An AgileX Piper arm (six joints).
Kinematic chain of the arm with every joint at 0, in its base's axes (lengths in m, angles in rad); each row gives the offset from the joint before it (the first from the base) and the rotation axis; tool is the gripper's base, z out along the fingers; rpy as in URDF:
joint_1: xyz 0 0 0.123 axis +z
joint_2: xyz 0 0 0 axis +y
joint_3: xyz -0.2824 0 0.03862 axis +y
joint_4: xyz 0.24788 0 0.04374 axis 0.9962 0 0.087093
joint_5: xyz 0 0 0 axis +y
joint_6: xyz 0.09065 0 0.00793 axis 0.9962 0 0.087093
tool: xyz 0 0 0 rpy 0 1.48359 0
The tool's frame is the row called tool.
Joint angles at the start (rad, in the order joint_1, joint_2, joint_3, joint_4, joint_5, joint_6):
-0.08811, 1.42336, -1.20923, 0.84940, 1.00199, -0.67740
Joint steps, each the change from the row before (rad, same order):
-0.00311, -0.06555, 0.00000, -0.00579, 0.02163, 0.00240
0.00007, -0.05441, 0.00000, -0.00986, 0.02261, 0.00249
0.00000, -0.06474, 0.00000, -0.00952, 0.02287, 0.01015
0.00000, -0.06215, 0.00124, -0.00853, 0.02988, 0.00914
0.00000, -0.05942, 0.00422, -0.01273, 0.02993, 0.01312
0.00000, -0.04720, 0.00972, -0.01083, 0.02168, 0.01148
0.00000, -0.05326, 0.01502, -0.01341, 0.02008, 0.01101
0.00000, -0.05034, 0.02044, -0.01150, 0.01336, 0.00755
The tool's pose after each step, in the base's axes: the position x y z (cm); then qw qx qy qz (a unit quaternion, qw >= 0). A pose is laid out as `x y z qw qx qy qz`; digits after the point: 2 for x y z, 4 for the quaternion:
27.79 3.29 35.93 0.3495 -0.1374 0.8834 0.2803
26.30 3.45 37.26 0.3627 -0.1514 0.8773 0.2754
24.46 3.64 38.74 0.3790 -0.1635 0.8698 0.2702
22.57 3.86 39.98 0.3908 -0.1766 0.8631 0.2666
20.69 4.05 40.93 0.3990 -0.1875 0.8585 0.2620
19.20 4.18 41.41 0.4033 -0.1941 0.8562 0.2582
17.55 4.31 41.77 0.4083 -0.2006 0.8540 0.2525
16.06 4.41 41.88 0.4132 -0.2054 0.8522 0.2468

